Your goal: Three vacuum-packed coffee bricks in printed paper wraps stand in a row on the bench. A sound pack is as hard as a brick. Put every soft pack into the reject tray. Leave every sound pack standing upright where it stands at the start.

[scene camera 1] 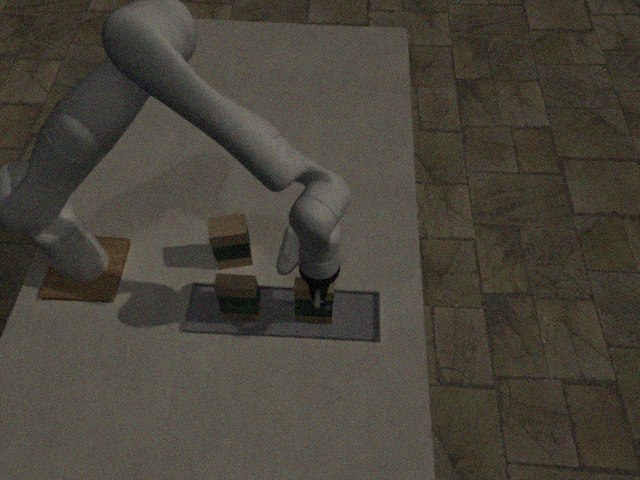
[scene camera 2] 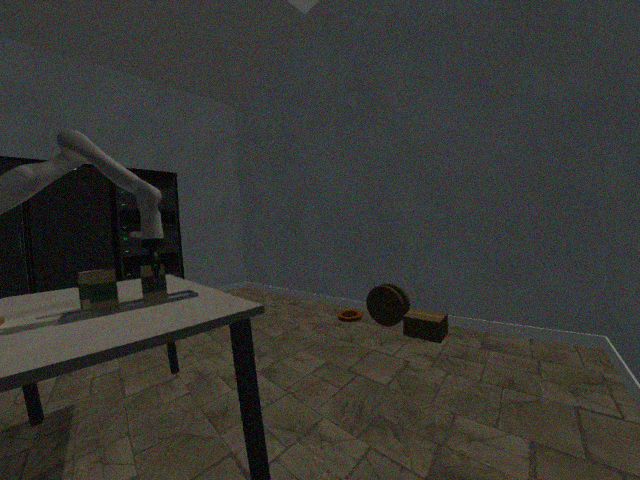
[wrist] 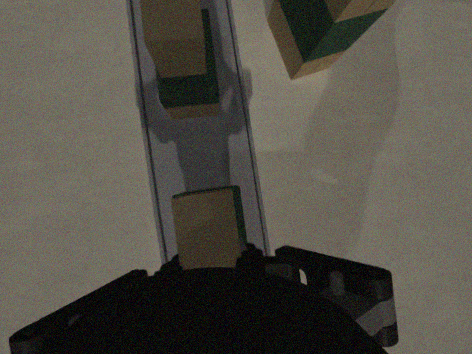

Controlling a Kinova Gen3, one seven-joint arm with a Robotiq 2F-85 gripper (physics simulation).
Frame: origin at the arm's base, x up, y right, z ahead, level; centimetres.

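Seen in the pictures: gripper, fingertip midpoint: (scene camera 1: 318,297) (scene camera 2: 156,280); arm's base, link origin: (scene camera 1: 87,263).
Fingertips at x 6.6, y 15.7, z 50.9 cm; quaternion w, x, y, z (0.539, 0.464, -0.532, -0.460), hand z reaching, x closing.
Offsets run from my fingertips to a thing's top centre. Level surfaces: height alone.
My gripper (scene camera 1: 317,303) (scene camera 2: 155,268) (wrist: 215,255) is shut on a tan coffee pack with a green band {dx +6.0, dy -0.1, dz -0.9 cm} (scene camera 1: 301,308) (scene camera 2: 147,285) (wrist: 207,227). The held pack is upright, low over or on the right half of the grey reject tray {dx -7.0, dy -0.9, dz -7.5 cm} (scene camera 1: 356,316) (scene camera 2: 181,296) (wrist: 162,167); whether it touches the tray floor is hard to tell. A second pack {dx +6.0, dy -2.0, dz -16.4 cm} (scene camera 1: 237,299) (scene camera 2: 99,290) (wrist: 182,52) stands upright in the tray's left part, apart from the held one. A third pack {dx +5.7, dy -15.5, dz -18.2 cm} (scene camera 1: 230,243) (wrist: 300,30) stands upright on the bench behind the tray, slightly turned.
The robot's base stands on a wooden board (scene camera 1: 117,268) at the bench's left. The arm reaches over the bench {dx -8.4 cm} (scene camera 1: 310,397) (scene camera 2: 206,304), whose right edge is beyond the tray. A wooden box (scene camera 2: 424,326), a round reel (scene camera 2: 385,304) and an orange ring (scene camera 2: 349,318) are on the floor.
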